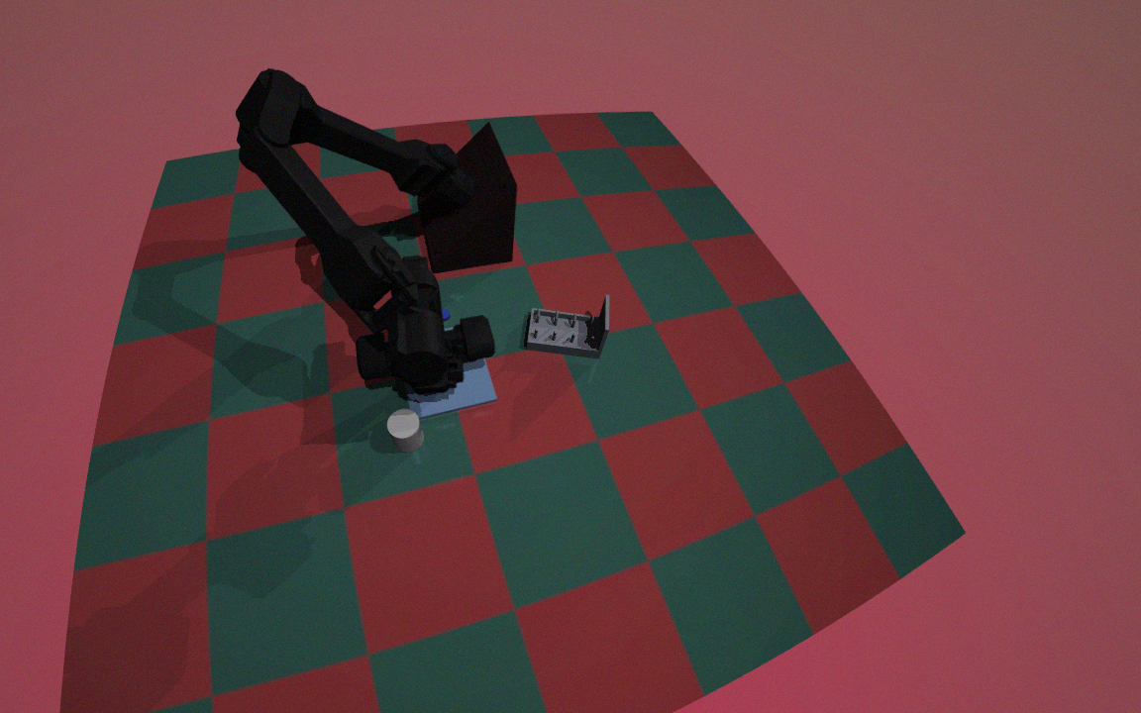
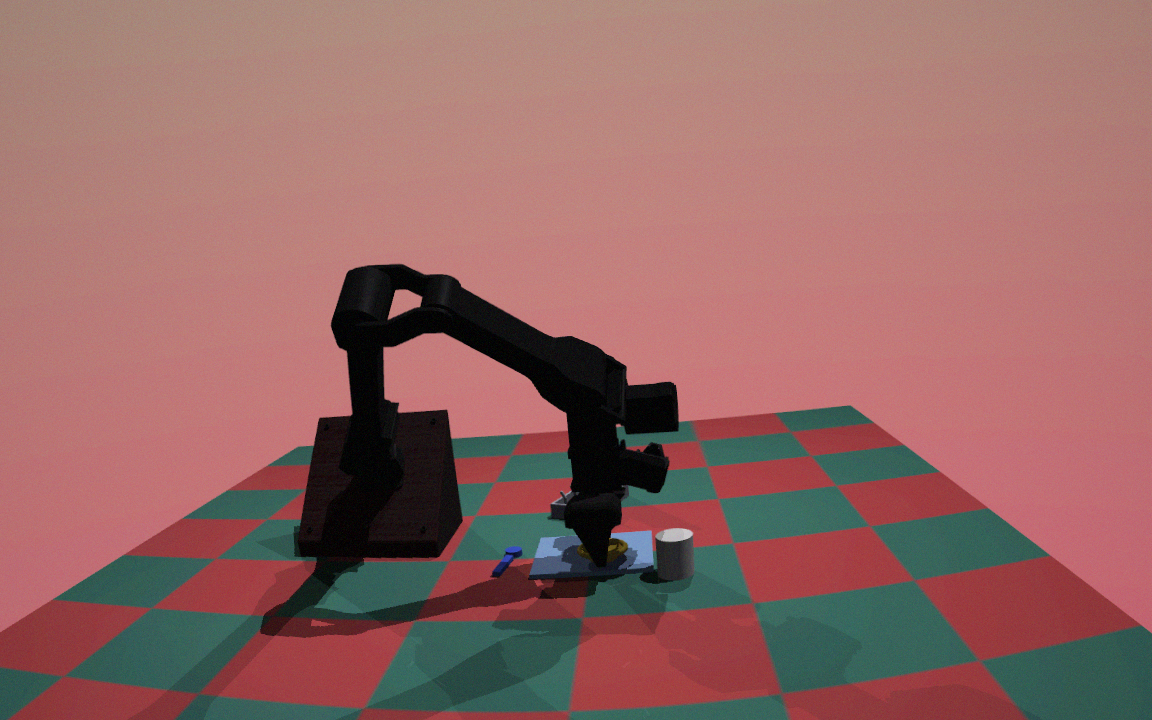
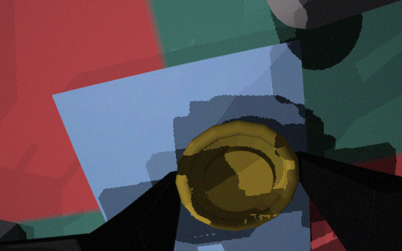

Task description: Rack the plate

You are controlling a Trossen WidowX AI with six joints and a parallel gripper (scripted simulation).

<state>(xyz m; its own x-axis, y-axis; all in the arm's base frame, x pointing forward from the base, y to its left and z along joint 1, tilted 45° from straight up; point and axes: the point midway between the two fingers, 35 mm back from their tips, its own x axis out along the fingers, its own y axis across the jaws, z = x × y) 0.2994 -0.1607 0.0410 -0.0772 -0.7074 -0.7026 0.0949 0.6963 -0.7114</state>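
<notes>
Now: the light blue mat 10 mm behind my gripper tip, 20 mm to the left of it and 10 mm below it. Round my gripper tip: blue spoon 120 mm behind, 30 mm to the left; yellow plate 10 mm above; white cup 80 mm ahead, 60 mm to the right, 20 mm above.
</notes>
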